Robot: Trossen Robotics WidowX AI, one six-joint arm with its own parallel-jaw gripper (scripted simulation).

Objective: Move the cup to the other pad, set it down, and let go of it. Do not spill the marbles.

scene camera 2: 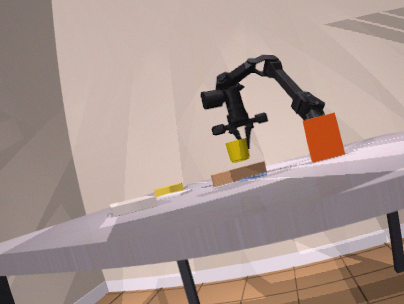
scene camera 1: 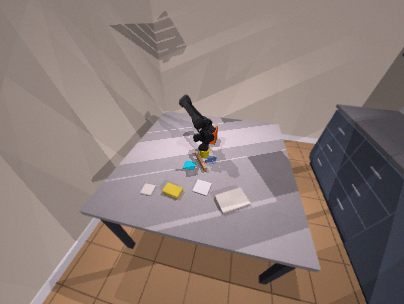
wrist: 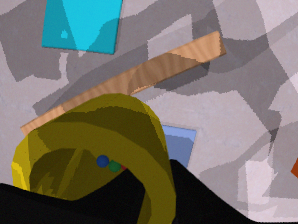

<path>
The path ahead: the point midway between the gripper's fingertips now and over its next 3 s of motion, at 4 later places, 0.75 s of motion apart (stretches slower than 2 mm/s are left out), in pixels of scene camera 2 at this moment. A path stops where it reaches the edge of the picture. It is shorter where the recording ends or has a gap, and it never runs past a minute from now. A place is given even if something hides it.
The gripper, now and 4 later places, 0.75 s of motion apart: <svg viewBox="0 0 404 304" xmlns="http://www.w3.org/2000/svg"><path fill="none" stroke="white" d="M246 149L239 151L232 151L233 159L235 167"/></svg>
</path>
